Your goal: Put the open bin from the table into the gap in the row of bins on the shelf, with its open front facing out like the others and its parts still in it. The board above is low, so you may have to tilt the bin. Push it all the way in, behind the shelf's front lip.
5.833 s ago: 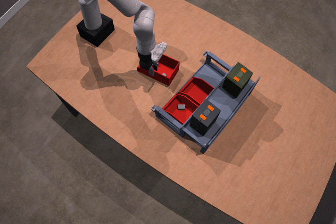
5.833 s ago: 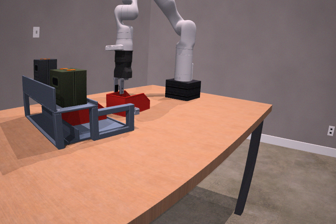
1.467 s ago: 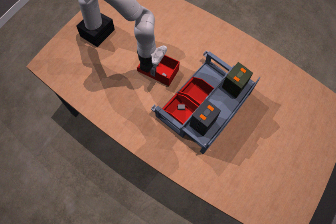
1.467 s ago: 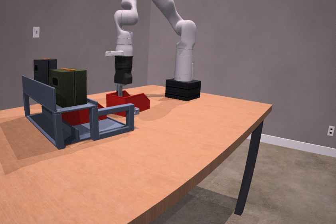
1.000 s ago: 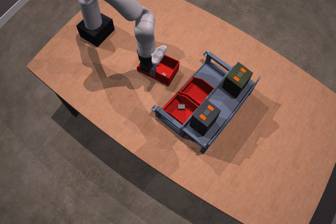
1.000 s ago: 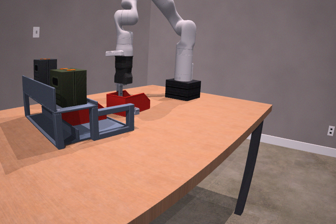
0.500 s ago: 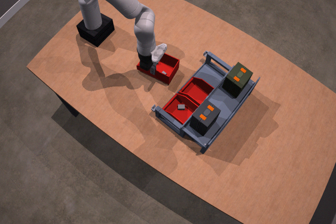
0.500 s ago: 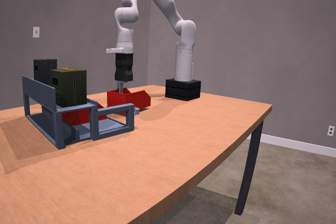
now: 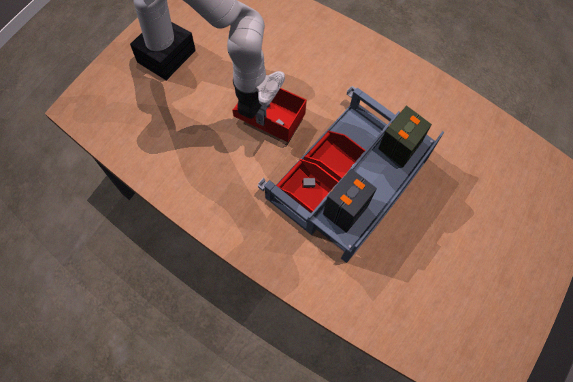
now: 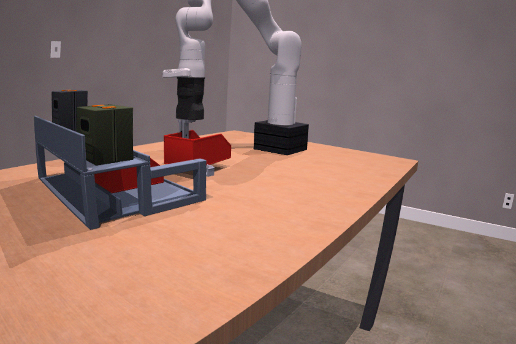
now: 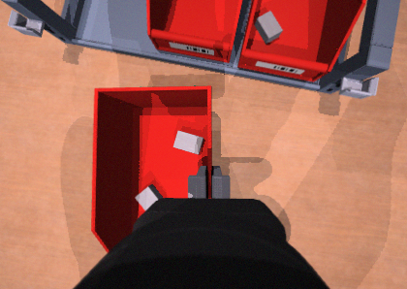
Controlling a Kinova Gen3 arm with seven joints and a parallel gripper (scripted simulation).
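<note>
The shelf lip is 13 cm ahead of my hand, 8 cm below it and 7 cm to the left of it. From my hand the other things lie so: black box 32 cm ahead, 8 cm above, 3 cm to the right; green box 31 cm ahead, 20 cm to the left, 7 cm above.
</note>
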